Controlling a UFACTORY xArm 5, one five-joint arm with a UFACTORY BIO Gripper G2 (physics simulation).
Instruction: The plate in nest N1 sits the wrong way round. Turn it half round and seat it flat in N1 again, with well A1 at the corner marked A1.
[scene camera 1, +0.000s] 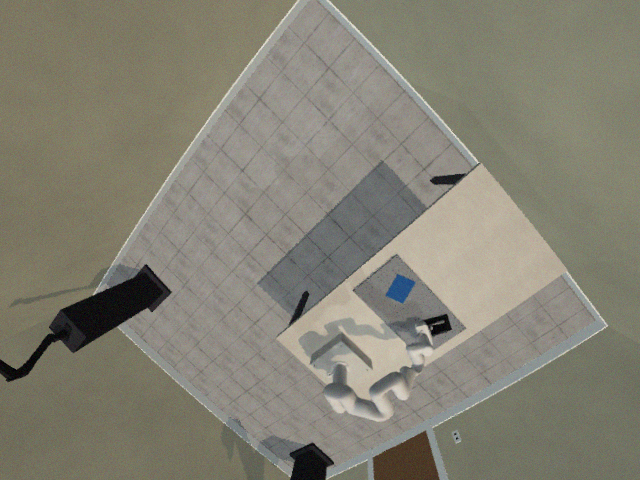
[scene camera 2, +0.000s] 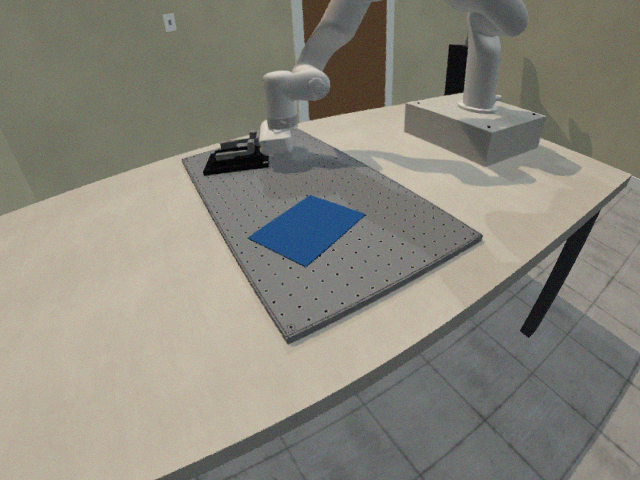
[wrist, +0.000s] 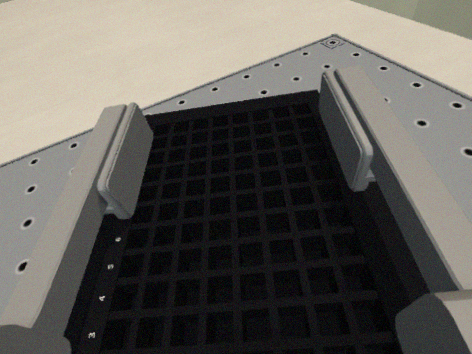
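Note:
The black multi-well plate (wrist: 240, 240) fills the middle of the wrist view, its numbers 3 to 6 running up the left edge. It lies over the black nest (scene camera 2: 212, 169) (scene camera 1: 449, 328). How flat it sits is hidden. Well A1 and the A1 corner mark do not show in the wrist view. My gripper (wrist: 237, 150) (scene camera 2: 221, 149) (scene camera 1: 440, 323) is shut to a narrow gap with nothing held. Its two pads stand over the plate's two long side edges, covering parts of its outer columns. Whether they touch the plate's top is unclear.
The grey perforated board (scene camera 1: 379, 304) (scene camera 2: 403, 258) (wrist: 60, 185) bears the nest. A flat blue square (scene camera 1: 400, 288) (scene camera 2: 307, 229) lies nearer the board's other end. The arm's grey base block (scene camera 2: 454, 131) stands on the table (scene camera 2: 129, 310) beside the board.

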